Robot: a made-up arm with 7 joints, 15 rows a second.
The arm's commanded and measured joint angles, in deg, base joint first. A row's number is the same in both.
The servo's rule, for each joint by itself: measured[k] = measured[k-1] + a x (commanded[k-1-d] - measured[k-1]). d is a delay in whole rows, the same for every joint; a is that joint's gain. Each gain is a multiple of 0.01, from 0.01 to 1. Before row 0 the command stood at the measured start. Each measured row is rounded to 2 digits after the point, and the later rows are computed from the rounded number. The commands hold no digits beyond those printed.
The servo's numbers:
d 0
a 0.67 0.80 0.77 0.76 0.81 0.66 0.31
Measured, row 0:
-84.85 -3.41 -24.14 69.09 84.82 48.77 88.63
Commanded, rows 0 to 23:
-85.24 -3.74 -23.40 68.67 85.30 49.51 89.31
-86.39 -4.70 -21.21 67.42 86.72 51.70 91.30
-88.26 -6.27 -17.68 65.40 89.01 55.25 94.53
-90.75 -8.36 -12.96 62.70 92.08 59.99 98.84
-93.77 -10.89 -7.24 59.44 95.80 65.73 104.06
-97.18 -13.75 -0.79 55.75 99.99 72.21 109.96
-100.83 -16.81 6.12 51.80 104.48 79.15 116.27
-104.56 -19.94 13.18 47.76 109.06 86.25 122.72
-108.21 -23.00 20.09 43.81 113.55 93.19 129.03
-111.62 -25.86 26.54 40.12 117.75 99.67 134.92
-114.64 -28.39 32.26 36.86 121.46 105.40 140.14
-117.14 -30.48 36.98 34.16 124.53 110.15 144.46
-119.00 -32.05 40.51 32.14 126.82 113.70 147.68
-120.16 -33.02 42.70 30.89 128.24 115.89 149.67
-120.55 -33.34 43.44 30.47 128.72 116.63 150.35
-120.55 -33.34 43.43 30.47 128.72 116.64 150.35
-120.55 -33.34 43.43 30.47 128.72 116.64 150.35
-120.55 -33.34 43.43 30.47 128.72 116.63 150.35
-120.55 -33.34 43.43 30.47 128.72 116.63 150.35
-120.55 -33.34 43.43 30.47 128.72 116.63 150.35
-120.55 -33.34 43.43 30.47 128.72 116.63 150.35
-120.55 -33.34 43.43 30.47 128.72 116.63 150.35
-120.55 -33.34 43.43 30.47 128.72 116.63 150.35
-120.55 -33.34 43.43 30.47 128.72 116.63 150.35
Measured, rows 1 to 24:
-85.11 -3.67 -23.57 68.77 85.21 49.26 88.84
-85.97 -4.49 -21.75 67.74 86.43 50.87 89.60
-87.50 -5.91 -18.62 65.96 88.52 53.76 91.13
-89.68 -7.87 -14.26 63.48 91.40 57.87 93.52
-92.42 -10.29 -8.85 60.41 94.96 63.06 96.79
-95.61 -13.06 -2.64 56.87 99.03 69.10 100.87
-99.11 -16.06 4.11 53.02 103.44 75.73 105.64
-102.76 -19.16 11.09 49.02 107.99 82.67 110.93
-106.41 -22.23 18.02 45.06 112.49 89.61 116.54
-109.90 -25.13 24.58 41.31 116.75 96.25 122.24
-113.08 -27.74 30.49 37.93 120.57 102.29 127.79
-115.80 -29.93 35.49 35.06 123.78 107.48 132.96
-117.94 -31.63 39.36 32.84 126.24 111.59 137.52
-119.43 -32.74 41.93 31.36 127.86 114.43 141.29
-120.18 -33.22 43.09 30.68 128.56 115.88 144.10
-120.43 -33.32 43.35 30.52 128.69 116.38 146.04
-120.51 -33.34 43.41 30.48 128.71 116.55 147.38
-120.54 -33.34 43.43 30.47 128.72 116.60 148.30
-120.55 -33.34 43.43 30.47 128.72 116.62 148.94
-120.55 -33.34 43.43 30.47 128.72 116.63 149.38
-120.55 -33.34 43.43 30.47 128.72 116.63 149.68
-120.55 -33.34 43.43 30.47 128.72 116.63 149.89
-120.55 -33.34 43.43 30.47 128.72 116.63 150.03
-120.55 -33.34 43.43 30.47 128.72 116.63 150.13

